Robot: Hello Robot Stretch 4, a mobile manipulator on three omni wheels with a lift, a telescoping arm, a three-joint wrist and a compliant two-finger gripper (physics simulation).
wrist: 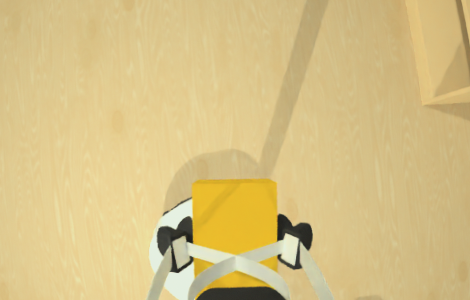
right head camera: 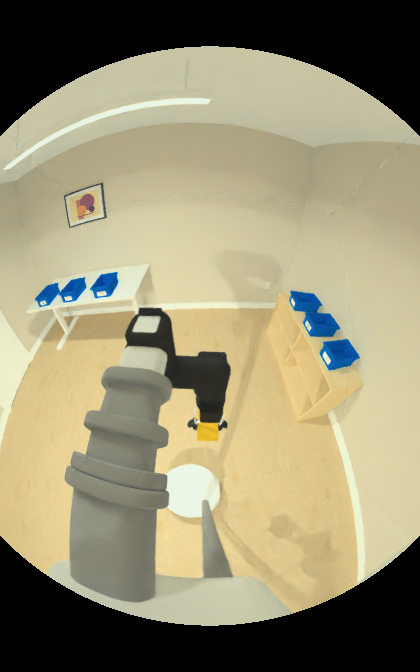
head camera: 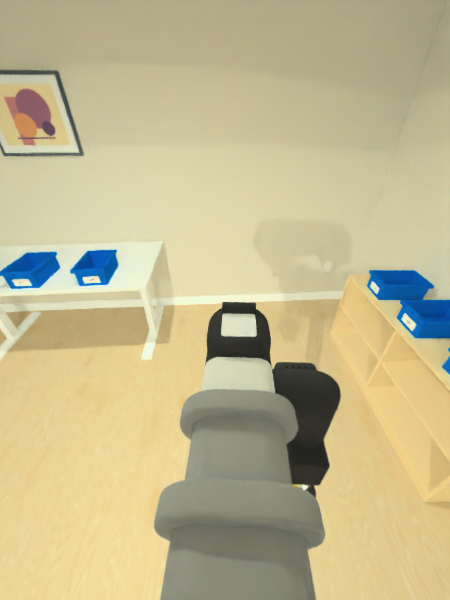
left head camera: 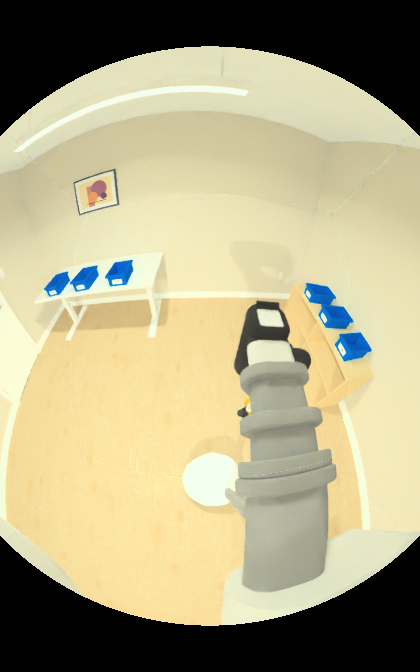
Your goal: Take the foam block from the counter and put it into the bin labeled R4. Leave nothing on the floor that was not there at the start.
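Places are measured from the robot's base along level axes (x ahead, y left, z up), in centimetres.
Where they show: gripper, fingertip midpoint: (wrist: 234,232).
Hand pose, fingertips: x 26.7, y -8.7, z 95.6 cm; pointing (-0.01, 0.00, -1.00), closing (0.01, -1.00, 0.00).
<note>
Things, the pixels of their top centre, and the offset from my fingertips. Level surfaces: height alone.
- yellow foam block at its top centre: (wrist: 235,246) dx +0.0, dy +0.0, dz +3.9 cm
- far bin at its top centre: (head camera: 400,277) dx +126.1, dy -97.4, dz -25.4 cm
- middle bin at its top centre: (head camera: 440,310) dx +91.4, dy -100.1, dz -25.4 cm
- right-hand bin at its top centre: (head camera: 94,259) dx +126.4, dy +103.2, dz -14.4 cm
- white table at its surface level: dz -26.4 cm
My gripper (right head camera: 207,425) (wrist: 234,232) is shut on a yellow foam block (right head camera: 207,432) (wrist: 235,210), one fingertip against each side, and holds it above the floor. Three blue bins stand on the wooden shelf at the right: a far bin (head camera: 400,284) (left head camera: 319,293) (right head camera: 305,301), a middle bin (head camera: 427,319) (left head camera: 335,317) (right head camera: 321,324) and a near bin (left head camera: 353,346) (right head camera: 339,354). Three more blue bins stand on the white table at the left, among them a right-hand bin (head camera: 95,267) (left head camera: 119,273) (right head camera: 104,285). The bins have white labels, too small to read, so I cannot tell which is R4.
The low wooden shelf (left head camera: 361,371) (right head camera: 350,387) stands along the right wall; its corner also shows in the wrist view. The white table (head camera: 142,255) (left head camera: 150,265) (right head camera: 137,277) stands against the far wall. My round white base (left head camera: 207,480) (right head camera: 190,492) is below the arm.
</note>
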